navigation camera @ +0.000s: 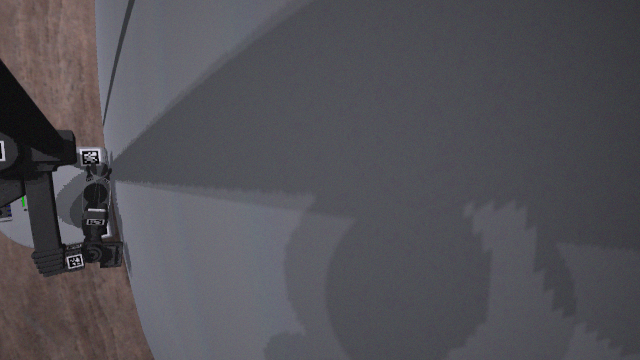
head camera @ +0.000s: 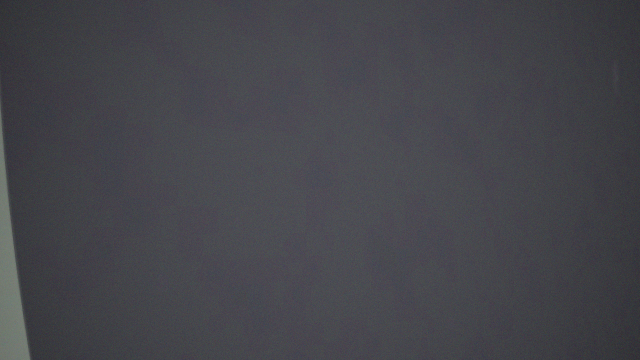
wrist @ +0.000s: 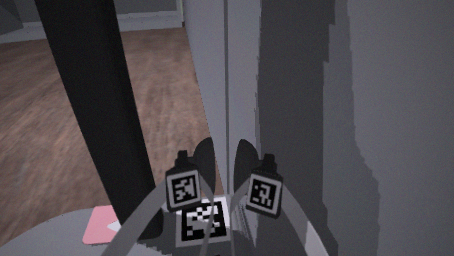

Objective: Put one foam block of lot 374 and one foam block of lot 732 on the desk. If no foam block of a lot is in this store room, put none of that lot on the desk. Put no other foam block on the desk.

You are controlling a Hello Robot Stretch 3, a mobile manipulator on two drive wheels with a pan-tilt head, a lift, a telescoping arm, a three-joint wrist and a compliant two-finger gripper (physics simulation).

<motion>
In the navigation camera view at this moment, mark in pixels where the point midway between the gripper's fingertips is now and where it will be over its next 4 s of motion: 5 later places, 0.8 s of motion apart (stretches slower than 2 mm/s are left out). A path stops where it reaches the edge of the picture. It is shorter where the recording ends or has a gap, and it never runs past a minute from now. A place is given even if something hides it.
My gripper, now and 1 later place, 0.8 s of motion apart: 99, 163; 68, 165
</motion>
